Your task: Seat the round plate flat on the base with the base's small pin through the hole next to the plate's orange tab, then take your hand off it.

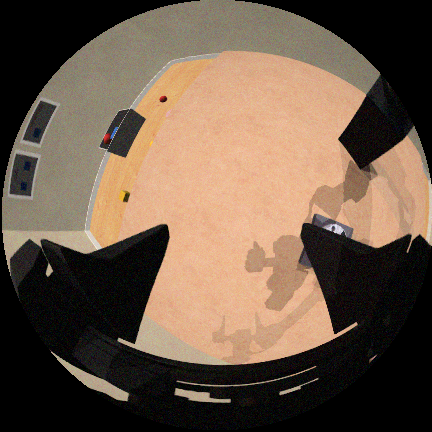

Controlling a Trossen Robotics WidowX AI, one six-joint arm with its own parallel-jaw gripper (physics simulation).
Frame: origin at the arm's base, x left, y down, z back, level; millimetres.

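Seen in the pictures: gripper, fingertip midpoint: [237, 230].
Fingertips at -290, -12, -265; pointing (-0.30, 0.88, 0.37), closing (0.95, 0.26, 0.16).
A point is followed by its place in that frame, as x, y, z.
My gripper [237, 230] {-290, -12, -265} is open and empty, its two black fingers wide apart above the peach-coloured surface. A dark grey, square-edged base [306, 259] {-153, 250, -331} lies below and behind the right finger, which hides much of it. A pale, shiny round part [340, 229] {-77, 239, -248} with a small dark spot shows on it past the finger's upper edge; I cannot tell whether this is the plate or part of the base. No orange tab, pin or hole can be made out.
At the left, a dark red ball [163, 99], a yellow block [125, 196] and a dark box [127, 137] are on a wooden strip [106, 212]. A black block-shaped body [370, 130] {-28, 128, -21} stands at the upper right. Arm shadows cross the peach surface [220, 165] {-406, 274, -130}.
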